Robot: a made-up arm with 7 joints. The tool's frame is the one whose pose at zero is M. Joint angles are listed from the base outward.
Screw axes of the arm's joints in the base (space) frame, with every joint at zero. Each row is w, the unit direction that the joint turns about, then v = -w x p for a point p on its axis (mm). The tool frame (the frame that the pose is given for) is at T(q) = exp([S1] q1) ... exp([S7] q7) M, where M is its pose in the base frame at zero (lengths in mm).
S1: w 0 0 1 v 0.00 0.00 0.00
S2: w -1 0 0 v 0.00 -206.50 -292.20
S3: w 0 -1 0 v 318.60 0.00 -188.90
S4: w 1 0 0 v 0.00 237.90 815.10
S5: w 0 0 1 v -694.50 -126.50 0.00
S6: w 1 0 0 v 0.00 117.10 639.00
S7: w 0 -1 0 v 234.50 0.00 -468.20
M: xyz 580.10 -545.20 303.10 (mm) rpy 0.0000 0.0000 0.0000 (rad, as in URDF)
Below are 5 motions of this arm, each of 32 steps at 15 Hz.
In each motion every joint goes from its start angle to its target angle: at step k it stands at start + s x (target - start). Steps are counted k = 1, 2, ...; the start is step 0. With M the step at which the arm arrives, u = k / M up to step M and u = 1 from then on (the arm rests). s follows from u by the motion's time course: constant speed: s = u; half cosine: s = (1 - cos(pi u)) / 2; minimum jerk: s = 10 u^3 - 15 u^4 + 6 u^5.
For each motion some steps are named. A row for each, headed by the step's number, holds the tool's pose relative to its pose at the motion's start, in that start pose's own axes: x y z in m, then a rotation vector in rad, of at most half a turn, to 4 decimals.
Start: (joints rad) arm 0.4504 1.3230 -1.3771 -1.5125 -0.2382 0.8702 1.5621
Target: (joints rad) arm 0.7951 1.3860 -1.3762 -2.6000 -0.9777 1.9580 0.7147
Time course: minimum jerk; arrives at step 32
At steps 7, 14, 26, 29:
7: 0.0298 -0.0295 0.0006 -0.0328 -0.0123 0.0034
14: 0.1727 -0.1233 0.0490 -0.0752 -0.0917 0.0120
26: 0.3926 -0.1354 0.2493 0.2066 -0.1285 0.2115
29: 0.4034 -0.1287 0.2648 0.2374 -0.1158 0.2420

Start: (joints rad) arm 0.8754 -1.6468 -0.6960 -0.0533 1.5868 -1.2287 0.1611
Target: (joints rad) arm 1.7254 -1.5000 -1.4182 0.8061 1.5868 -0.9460 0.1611
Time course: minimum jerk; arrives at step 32
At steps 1, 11, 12, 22, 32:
1: 0.0001 -0.0003 0.0001 0.0005 -0.0001 -0.0003
11: 0.0209 -0.2715 0.0276 0.3784 -0.0228 -0.2507
12: 0.0193 -0.3335 0.0160 0.4603 -0.0207 -0.3080
22: -0.1404 -0.8178 -0.4704 1.2914 0.1947 -0.9628
32: -0.2382 -0.8328 -0.7094 1.5225 0.3556 -1.1776

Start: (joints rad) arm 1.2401 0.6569 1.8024 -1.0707 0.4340 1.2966 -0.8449
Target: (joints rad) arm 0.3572 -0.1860 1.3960 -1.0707 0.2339 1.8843 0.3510
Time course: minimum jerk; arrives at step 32
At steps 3, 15, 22, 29, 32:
3: -0.0056 -0.0050 -0.0024 0.0073 -0.0039 -0.0044
15: -0.4668 -0.2129 -0.1024 0.3459 -0.3614 -0.4303
22: -0.9733 -0.1503 -0.0996 0.3689 -0.8397 -0.9635
29: -1.1873 -0.0281 -0.0752 0.2723 -1.0985 -1.2139
32: -1.1954 -0.0218 -0.0740 0.2668 -1.1097 -1.2239

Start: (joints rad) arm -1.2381 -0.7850 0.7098 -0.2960 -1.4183 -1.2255 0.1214
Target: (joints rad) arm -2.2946 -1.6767 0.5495 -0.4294 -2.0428 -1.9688 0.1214
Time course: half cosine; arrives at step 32
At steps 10, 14, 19, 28, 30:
10: 0.0353 -0.1090 -0.3178 -0.1044 0.4040 -0.0740
14: -0.0302 -0.1591 -0.5555 -0.1476 0.7303 -0.0592
19: -0.2144 -0.1513 -0.7931 -0.1388 1.1378 0.0687
28: -0.5126 -0.0275 -0.8907 -0.0055 1.5447 0.4094
30: -0.5377 -0.0126 -0.8866 0.0129 1.5710 0.4482

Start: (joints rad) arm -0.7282 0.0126 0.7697 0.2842 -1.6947 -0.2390 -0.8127
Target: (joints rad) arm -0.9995 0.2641 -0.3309 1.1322 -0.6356 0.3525 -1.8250
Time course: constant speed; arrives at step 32
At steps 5, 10, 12, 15, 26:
5: -0.0190 0.0055 -0.0323 -0.1296 0.2061 0.0136
10: -0.0386 -0.0064 -0.0766 -0.2201 0.4509 0.0074
12: -0.0481 -0.0152 -0.0960 -0.2432 0.5572 0.0021
15: -0.0651 -0.0315 -0.1254 -0.2625 0.7231 -0.0057
26: -0.1609 -0.0959 -0.2142 -0.1728 1.3522 0.0237

